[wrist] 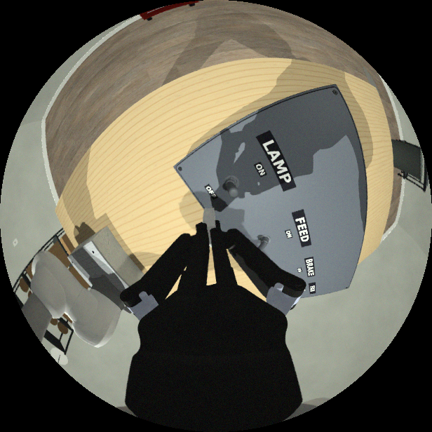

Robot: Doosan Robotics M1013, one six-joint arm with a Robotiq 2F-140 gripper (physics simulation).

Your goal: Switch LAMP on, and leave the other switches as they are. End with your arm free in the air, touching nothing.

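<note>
The grey switch panel [330, 200] lies on the wooden table. The LAMP label [277, 165] is in its shadowed upper part. The LAMP switch [231, 187] stands between its OFF label [211, 191] and its ON label [260, 169]; it is in shadow and I cannot tell for sure which way its lever leans. My gripper [209, 215] is shut and empty, its tips over the panel's near edge, below the OFF label and apart from the LAMP lever in this view. The FEED switch [263, 242] shows right of the fingers, partly hidden by the gripper linkage.
The FEED label [301, 228], BRAKE label [309, 267] and a small FAN label [312, 288] run down the panel's right part. The BRAKE and FAN levers are hidden by the gripper. A grey box-like base [112, 250] with a pale rounded arm part [75, 305] is at lower left.
</note>
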